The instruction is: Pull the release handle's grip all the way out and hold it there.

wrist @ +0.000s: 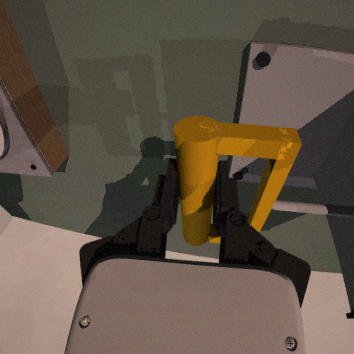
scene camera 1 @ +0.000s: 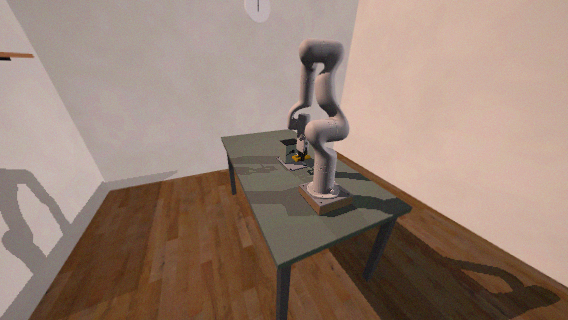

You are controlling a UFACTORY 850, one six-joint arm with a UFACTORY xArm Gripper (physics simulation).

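Note:
The release handle's yellow grip is a round bar joined by arms to a yellow crosspiece. My gripper is shut on the round bar, one black finger on each side of it. A pale rod runs from the crosspiece toward the dark upright housing, with a long stretch of it showing. The grip stands well apart from the housing. The rod's far end is cut off by the wrist view's right edge.
The housing stands on a pale base plate with dark bolts, on the green table. The robot's wood-sided base block lies on the other side of the grip.

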